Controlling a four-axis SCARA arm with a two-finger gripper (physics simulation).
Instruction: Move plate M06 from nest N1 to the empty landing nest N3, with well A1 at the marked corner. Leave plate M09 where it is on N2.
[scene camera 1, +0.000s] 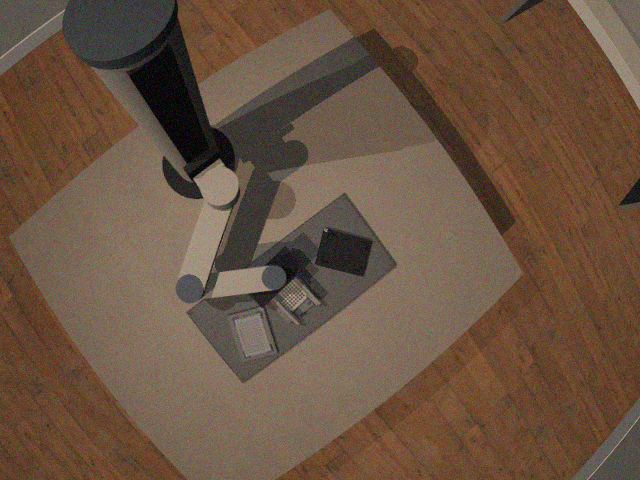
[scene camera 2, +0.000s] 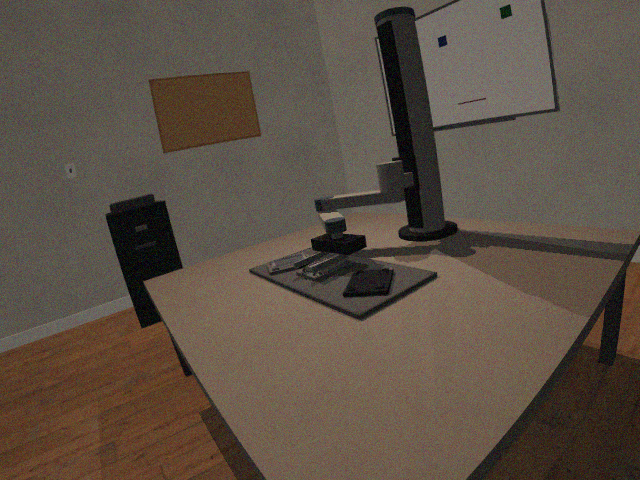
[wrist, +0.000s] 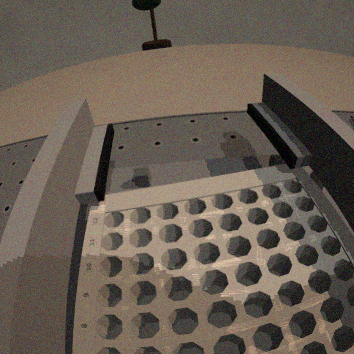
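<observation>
A pale 96-well plate, taken as M06 (scene camera 1: 292, 295) (wrist: 200, 255), lies at the middle position; in the wrist view its column-12 end faces away. No M label is readable. My gripper (scene camera 1: 310, 311) (wrist: 179, 99) stands low over it with its two fingers wide apart. The pads reach past the plate's far edge, with deck showing between them, so nothing is gripped. The hand hides the near end of the plate. A second pale plate, taken as M09 (scene camera 1: 252, 333) (scene camera 2: 292, 262), sits in the left nest. The dark landing nest N3 (scene camera 1: 343, 252) (scene camera 2: 369, 282) has a small light mark at one corner.
All three positions are on a grey perforated deck (scene camera 1: 235, 365) (scene camera 2: 330, 301) on a beige table (scene camera 1: 413, 330) (scene camera 2: 361, 392). The arm's column (scene camera 1: 121, 31) (scene camera 2: 429, 155) stands behind the deck. The arm's links cast shadows across the deck.
</observation>
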